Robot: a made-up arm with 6 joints. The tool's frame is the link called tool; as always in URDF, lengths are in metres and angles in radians. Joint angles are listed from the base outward.
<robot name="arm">
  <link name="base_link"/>
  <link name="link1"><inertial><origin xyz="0.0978 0.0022 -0.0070"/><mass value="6.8"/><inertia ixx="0.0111" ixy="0" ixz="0" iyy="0.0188" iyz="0" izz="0.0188"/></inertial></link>
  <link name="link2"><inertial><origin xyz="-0.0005 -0.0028 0.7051"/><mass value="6.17"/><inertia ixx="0.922" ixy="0" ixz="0" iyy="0.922" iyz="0" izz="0.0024"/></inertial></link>
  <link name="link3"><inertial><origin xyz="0.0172 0.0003 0.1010"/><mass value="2.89"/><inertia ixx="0.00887" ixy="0" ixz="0" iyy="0.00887" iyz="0" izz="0.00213"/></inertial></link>
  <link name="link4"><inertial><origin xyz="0.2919 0.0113 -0.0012"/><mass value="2.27"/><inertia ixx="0.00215" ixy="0" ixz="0" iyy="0.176" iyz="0" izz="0.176"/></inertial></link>
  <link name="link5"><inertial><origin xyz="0.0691 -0.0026 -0.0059"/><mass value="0.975"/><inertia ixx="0.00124" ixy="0" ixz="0" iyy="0.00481" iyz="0" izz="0.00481"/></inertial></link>
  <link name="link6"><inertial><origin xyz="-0.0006 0.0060 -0.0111"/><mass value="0.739"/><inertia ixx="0.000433" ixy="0" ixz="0" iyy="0.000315" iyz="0" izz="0.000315"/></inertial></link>
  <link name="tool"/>
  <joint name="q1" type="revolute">
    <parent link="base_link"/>
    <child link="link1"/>
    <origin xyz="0 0 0.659"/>
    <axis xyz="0 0 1"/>
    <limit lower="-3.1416" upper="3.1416"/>
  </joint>
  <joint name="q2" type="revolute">
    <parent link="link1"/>
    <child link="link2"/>
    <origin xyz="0.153 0 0"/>
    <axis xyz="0 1 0"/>
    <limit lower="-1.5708" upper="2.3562"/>
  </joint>
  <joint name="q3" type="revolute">
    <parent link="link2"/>
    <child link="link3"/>
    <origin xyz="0 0 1.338"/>
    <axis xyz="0 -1 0"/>
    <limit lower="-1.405" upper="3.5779"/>
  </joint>
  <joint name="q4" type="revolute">
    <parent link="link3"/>
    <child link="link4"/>
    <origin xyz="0 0 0.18"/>
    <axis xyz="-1 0 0"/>
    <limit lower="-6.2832" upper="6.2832"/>
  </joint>
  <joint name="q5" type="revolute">
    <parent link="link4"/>
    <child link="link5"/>
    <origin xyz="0.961 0 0"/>
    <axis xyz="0 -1 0"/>
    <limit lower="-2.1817" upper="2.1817"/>
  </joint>
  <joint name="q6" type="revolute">
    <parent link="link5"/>
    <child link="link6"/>
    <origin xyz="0.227 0 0"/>
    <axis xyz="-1 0 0"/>
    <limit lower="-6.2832" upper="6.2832"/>
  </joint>
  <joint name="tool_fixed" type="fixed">
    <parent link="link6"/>
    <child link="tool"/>
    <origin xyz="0 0 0"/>
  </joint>
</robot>
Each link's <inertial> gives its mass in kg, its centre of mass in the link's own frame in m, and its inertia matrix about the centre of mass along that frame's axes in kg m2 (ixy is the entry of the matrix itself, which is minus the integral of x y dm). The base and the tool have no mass. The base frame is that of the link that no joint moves.
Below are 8 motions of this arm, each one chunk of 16 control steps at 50 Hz.
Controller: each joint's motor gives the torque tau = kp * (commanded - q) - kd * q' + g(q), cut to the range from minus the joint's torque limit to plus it. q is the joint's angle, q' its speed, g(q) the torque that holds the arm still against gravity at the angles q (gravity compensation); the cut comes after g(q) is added. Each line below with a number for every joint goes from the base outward.
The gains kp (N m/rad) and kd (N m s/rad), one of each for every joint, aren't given. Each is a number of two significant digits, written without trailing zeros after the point. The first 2 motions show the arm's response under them.
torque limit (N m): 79 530 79 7 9.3 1.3
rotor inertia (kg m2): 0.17 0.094 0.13 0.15 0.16 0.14
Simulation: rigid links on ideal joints. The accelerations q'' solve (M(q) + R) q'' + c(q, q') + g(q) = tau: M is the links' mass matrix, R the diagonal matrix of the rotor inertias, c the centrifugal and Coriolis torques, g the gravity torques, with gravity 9.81 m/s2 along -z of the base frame. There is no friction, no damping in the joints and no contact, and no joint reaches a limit. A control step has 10 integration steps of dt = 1/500 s. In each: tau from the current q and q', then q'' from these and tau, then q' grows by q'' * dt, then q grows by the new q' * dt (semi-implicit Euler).
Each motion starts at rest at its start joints. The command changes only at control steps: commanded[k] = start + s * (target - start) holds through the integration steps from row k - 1 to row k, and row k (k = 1, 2, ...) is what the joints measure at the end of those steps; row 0 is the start. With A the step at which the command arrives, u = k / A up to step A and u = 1 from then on. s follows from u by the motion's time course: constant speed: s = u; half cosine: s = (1 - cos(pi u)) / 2; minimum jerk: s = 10 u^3 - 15 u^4 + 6 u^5; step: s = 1 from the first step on.
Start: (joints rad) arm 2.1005 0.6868 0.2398 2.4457 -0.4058 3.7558
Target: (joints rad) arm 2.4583 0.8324 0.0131 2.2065 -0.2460 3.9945
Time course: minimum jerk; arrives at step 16
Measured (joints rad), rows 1 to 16:
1: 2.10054 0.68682 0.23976 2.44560 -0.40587 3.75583
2: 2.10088 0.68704 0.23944 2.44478 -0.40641 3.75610
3: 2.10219 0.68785 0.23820 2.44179 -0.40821 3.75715
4: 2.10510 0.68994 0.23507 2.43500 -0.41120 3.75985
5: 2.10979 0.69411 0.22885 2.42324 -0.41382 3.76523
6: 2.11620 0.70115 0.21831 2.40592 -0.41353 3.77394
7: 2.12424 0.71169 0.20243 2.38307 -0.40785 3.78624
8: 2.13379 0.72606 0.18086 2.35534 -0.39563 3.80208
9: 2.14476 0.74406 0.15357 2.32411 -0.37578 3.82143
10: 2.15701 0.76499 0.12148 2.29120 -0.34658 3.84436
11: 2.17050 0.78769 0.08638 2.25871 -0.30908 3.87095
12: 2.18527 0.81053 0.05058 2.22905 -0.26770 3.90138
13: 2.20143 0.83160 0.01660 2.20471 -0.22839 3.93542
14: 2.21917 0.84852 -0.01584 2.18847 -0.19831 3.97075
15: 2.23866 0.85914 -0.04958 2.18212 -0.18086 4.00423
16: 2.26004 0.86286 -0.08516 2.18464 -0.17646 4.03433
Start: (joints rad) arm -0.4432 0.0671 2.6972 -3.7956 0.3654 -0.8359
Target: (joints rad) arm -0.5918 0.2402 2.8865 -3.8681 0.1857 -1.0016
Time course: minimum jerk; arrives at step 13
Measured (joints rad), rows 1 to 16:
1: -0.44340 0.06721 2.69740 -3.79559 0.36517 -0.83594
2: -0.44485 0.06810 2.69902 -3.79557 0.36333 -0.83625
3: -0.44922 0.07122 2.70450 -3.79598 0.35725 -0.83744
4: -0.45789 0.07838 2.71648 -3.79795 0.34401 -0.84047
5: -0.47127 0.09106 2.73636 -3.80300 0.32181 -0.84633
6: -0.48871 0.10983 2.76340 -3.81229 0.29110 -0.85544
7: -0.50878 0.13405 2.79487 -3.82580 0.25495 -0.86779
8: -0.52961 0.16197 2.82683 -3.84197 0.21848 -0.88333
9: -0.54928 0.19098 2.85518 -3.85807 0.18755 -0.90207
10: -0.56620 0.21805 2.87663 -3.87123 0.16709 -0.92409
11: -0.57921 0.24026 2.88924 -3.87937 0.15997 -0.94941
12: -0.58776 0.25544 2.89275 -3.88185 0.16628 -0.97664
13: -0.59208 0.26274 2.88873 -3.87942 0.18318 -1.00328
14: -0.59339 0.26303 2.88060 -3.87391 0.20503 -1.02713
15: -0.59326 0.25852 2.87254 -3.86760 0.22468 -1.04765
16: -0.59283 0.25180 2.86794 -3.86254 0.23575 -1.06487
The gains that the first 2 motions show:
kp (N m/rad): 3900 11000 2000 150 170 37
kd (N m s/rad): 110 250 40 2.4 1.8 0.89
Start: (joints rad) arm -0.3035 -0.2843 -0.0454 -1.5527 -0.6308 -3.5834
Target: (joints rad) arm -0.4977 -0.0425 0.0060 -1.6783 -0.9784 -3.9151
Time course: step
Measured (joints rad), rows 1 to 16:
1: -0.31576 -0.27600 -0.02906 -1.55304 -0.65792 -3.58640
2: -0.35010 -0.25410 0.00814 -1.56112 -0.73396 -3.59450
3: -0.40502 -0.22155 0.04852 -1.59124 -0.85786 -3.60699
4: -0.46003 -0.17909 0.08704 -1.64497 -1.00556 -3.62338
5: -0.49044 -0.12696 0.12542 -1.70649 -1.13744 -3.64334
6: -0.50038 -0.07286 0.15319 -1.76808 -1.24623 -3.66654
7: -0.50113 -0.03051 0.14611 -1.83804 -1.32217 -3.69242
8: -0.49929 -0.00569 0.09294 -1.91983 -1.36043 -3.72078
9: -0.49776 0.00531 0.01394 -1.99623 -1.35952 -3.75198
10: -0.49739 0.00645 -0.06760 -2.04869 -1.31779 -3.78638
11: -0.49760 -0.00139 -0.14860 -2.07731 -1.23533 -3.82395
12: -0.49764 -0.01442 -0.22264 -2.08051 -1.11637 -3.86450
13: -0.49724 -0.02831 -0.28428 -2.05574 -0.97368 -3.90504
14: -0.49718 -0.03963 -0.33179 -2.00095 -0.83833 -3.94220
15: -0.49727 -0.04675 -0.36529 -1.91508 -0.71708 -3.97554
16: -0.49731 -0.04942 -0.38604 -1.79825 -0.61196 -4.00517

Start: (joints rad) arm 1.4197 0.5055 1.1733 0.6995 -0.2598 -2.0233
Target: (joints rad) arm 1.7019 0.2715 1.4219 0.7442 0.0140 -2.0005
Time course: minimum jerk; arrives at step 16
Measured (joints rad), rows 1 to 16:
1: 1.41975 0.50545 1.17328 0.69953 -0.25982 -2.02329
2: 1.42019 0.50505 1.17320 0.69980 -0.25996 -2.02323
3: 1.42188 0.50358 1.17324 0.70070 -0.26039 -2.02299
4: 1.42603 0.50004 1.17416 0.70258 -0.26084 -2.02234
5: 1.43335 0.49266 1.17456 0.70560 -0.25878 -2.02110
6: 1.44417 0.47935 1.17045 0.70993 -0.25223 -2.01924
7: 1.45888 0.45917 1.15963 0.71548 -0.24084 -2.01681
8: 1.47814 0.43265 1.14328 0.72180 -0.22480 -2.01386
9: 1.50288 0.40183 1.12601 0.72818 -0.20492 -2.01046
10: 1.53438 0.36976 1.11468 0.73392 -0.18245 -2.00668
11: 1.57424 0.33959 1.11629 0.73856 -0.15862 -2.00264
12: 1.62319 0.31407 1.13647 0.74161 -0.13292 -1.99849
13: 1.67477 0.29493 1.17811 0.74156 -0.09712 -1.99432
14: 1.72554 0.28277 1.24233 0.73962 -0.04681 -1.99038
15: 1.77487 0.27710 1.32852 0.73812 0.01209 -1.98702
16: 1.82196 0.27193 1.41348 0.73821 0.07297 -1.98536

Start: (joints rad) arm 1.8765 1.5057 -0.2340 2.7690 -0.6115 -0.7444
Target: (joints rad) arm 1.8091 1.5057 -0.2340 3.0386 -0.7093 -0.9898
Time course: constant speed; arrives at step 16
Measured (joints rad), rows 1 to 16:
1: 1.87633 1.50570 -0.23415 2.77214 -0.61259 -0.74527
2: 1.87571 1.50572 -0.23452 2.78207 -0.61604 -0.74836
3: 1.87445 1.50578 -0.23495 2.79932 -0.62207 -0.75461
4: 1.87243 1.50586 -0.23521 2.82201 -0.63005 -0.76442
5: 1.86960 1.50596 -0.23515 2.84704 -0.63896 -0.77784
6: 1.86596 1.50602 -0.23477 2.87139 -0.64781 -0.79469
7: 1.86157 1.50601 -0.23420 2.89300 -0.65592 -0.81447
8: 1.85652 1.50592 -0.23362 2.91109 -0.66301 -0.83637
9: 1.85093 1.50576 -0.23317 2.92611 -0.66919 -0.85950
10: 1.84492 1.50558 -0.23295 2.93923 -0.67476 -0.88292
11: 1.83863 1.50542 -0.23294 2.95188 -0.68008 -0.90583
12: 1.83221 1.50532 -0.23310 2.96524 -0.68545 -0.92755
13: 1.82581 1.50531 -0.23335 2.97996 -0.69107 -0.94759
14: 1.81956 1.50537 -0.23361 2.99617 -0.69697 -0.96571
15: 1.81359 1.50549 -0.23383 3.01351 -0.70310 -0.98186
16: 1.80798 1.50564 -0.23399 3.03144 -0.70934 -0.99619

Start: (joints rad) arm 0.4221 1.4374 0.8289 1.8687 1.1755 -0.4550
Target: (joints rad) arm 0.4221 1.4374 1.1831 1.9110 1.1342 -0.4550
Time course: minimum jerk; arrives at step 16
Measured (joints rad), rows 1 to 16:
1: 0.42210 1.43744 0.82912 1.86885 1.17552 -0.45501
2: 0.42211 1.43775 0.83081 1.86996 1.17562 -0.45505
3: 0.42214 1.43867 0.83625 1.87335 1.17572 -0.45520
4: 0.42221 1.44037 0.84771 1.87991 1.17539 -0.45551
5: 0.42232 1.44269 0.86635 1.88927 1.17380 -0.45598
6: 0.42245 1.44511 0.89183 1.89983 1.17010 -0.45657
7: 0.42259 1.44716 0.92353 1.90986 1.16395 -0.45720
8: 0.42271 1.44849 0.96079 1.91802 1.15571 -0.45779
9: 0.42280 1.44889 1.00277 1.92338 1.14626 -0.45823
10: 0.42281 1.44815 1.04772 1.92513 1.13669 -0.45842
11: 0.42274 1.44588 1.09220 1.92224 1.12806 -0.45822
12: 0.42257 1.44185 1.13193 1.91409 1.12146 -0.45754
13: 0.42231 1.43648 1.16456 1.90191 1.11805 -0.45637
14: 0.42200 1.43058 1.18901 1.88796 1.11843 -0.45480
15: 0.42167 1.42505 1.20500 1.87472 1.12232 -0.45297
16: 0.42138 1.42076 1.21313 1.86463 1.12857 -0.45108

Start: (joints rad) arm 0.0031 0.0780 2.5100 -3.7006 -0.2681 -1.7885
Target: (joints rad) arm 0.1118 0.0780 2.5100 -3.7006 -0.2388 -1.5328
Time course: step
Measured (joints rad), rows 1 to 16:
1: 0.01451 0.07792 2.51075 -3.69824 -0.25781 -1.78686
2: 0.04621 0.07769 2.51206 -3.69323 -0.23503 -1.78227
3: 0.08436 0.07740 2.51257 -3.69055 -0.21587 -1.77421
4: 0.10631 0.07731 2.51136 -3.69429 -0.21516 -1.76175
5: 0.11371 0.07750 2.50945 -3.70135 -0.22833 -1.74494
6: 0.11439 0.07790 2.50813 -3.70753 -0.24471 -1.72407
7: 0.11344 0.07836 2.50799 -3.71033 -0.25617 -1.69932
8: 0.11269 0.07869 2.50878 -3.70944 -0.25941 -1.67070
9: 0.11231 0.07878 2.50991 -3.70601 -0.25520 -1.63823
10: 0.11209 0.07861 2.51078 -3.70175 -0.24663 -1.60191
11: 0.11188 0.07827 2.51109 -3.69819 -0.23743 -1.56332
12: 0.11170 0.07790 2.51087 -3.69626 -0.23063 -1.52628
13: 0.11157 0.07763 2.51033 -3.69615 -0.22780 -1.49276
14: 0.11153 0.07753 2.50978 -3.69744 -0.22894 -1.46283
15: 0.11158 0.07761 2.50943 -3.69937 -0.23284 -1.43650
16: 0.11169 0.07780 2.50936 -3.70120 -0.23774 -1.41374

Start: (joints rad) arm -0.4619 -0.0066 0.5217 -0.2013 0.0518 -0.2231
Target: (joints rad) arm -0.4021 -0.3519 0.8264 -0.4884 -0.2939 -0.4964
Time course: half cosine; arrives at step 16
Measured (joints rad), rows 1 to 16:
1: -0.46177 -0.00693 0.52161 -0.20177 0.05075 -0.22322
2: -0.46119 -0.00864 0.52151 -0.20419 0.04514 -0.22389
3: -0.45979 -0.01323 0.52216 -0.21057 0.02986 -0.22585
4: -0.45728 -0.02280 0.52211 -0.22264 0.00349 -0.23012
5: -0.45355 -0.03942 0.51781 -0.24128 -0.03070 -0.23729
6: -0.44872 -0.06383 0.50765 -0.26620 -0.06850 -0.24757
7: -0.44309 -0.09544 0.49295 -0.29604 -0.10712 -0.26095
8: -0.43707 -0.13244 0.47771 -0.32874 -0.14553 -0.27739
9: -0.43105 -0.17223 0.46755 -0.36195 -0.18385 -0.29682
10: -0.42525 -0.21205 0.46817 -0.39347 -0.22225 -0.31915
11: -0.41983 -0.24940 0.48456 -0.42162 -0.26041 -0.34429
12: -0.41493 -0.28226 0.52074 -0.44533 -0.29756 -0.37216
13: -0.41072 -0.30912 0.57988 -0.46413 -0.33331 -0.40273
14: -0.40734 -0.32900 0.66429 -0.47792 -0.36654 -0.43582
15: -0.40477 -0.34274 0.76923 -0.48803 -0.39034 -0.46986
16: -0.40292 -0.35646 0.86332 -0.49998 -0.38034 -0.50306

